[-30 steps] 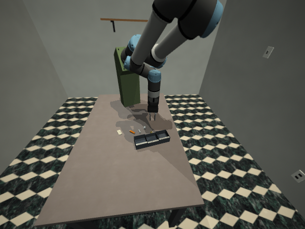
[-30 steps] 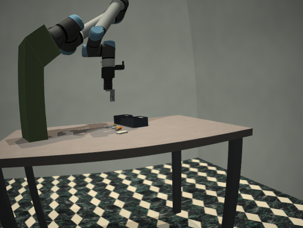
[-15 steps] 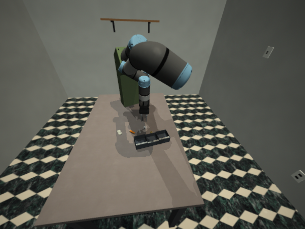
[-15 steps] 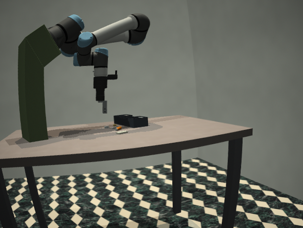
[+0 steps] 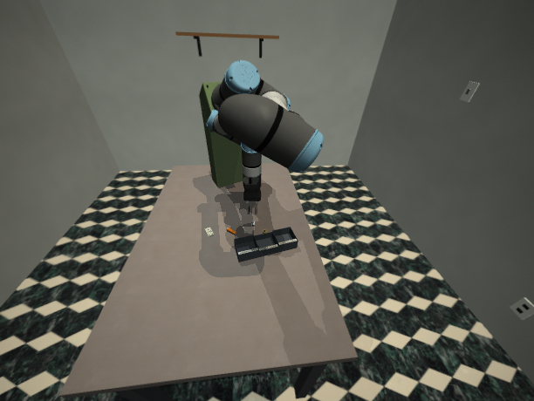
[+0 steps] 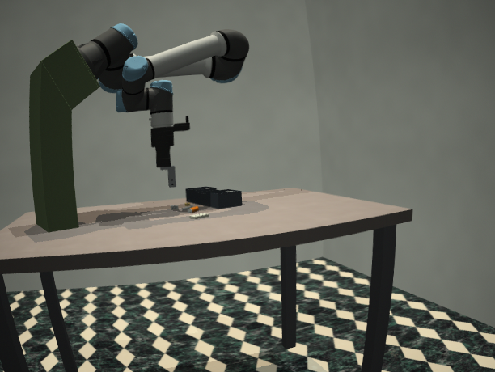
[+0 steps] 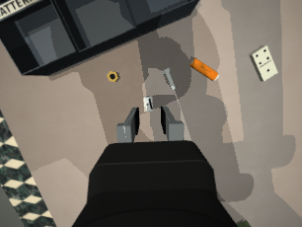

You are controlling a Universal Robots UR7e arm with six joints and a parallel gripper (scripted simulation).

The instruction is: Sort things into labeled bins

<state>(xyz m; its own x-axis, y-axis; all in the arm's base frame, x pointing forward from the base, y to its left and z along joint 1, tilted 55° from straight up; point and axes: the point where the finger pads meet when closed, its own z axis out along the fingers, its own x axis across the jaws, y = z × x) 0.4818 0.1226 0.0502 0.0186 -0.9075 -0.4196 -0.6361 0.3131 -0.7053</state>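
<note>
My gripper is now 50 mm short of the grey bolt, 30 mm to the left of it and 80 mm above it. The rest, counted from my hand: orange battery: 60 mm ahead, 90 mm to the right, 80 mm below; brass nut: 50 mm ahead, 60 mm to the left, 90 mm below; dark three-compartment bin row: 130 mm ahead, 70 mm to the left, 70 mm below.
</note>
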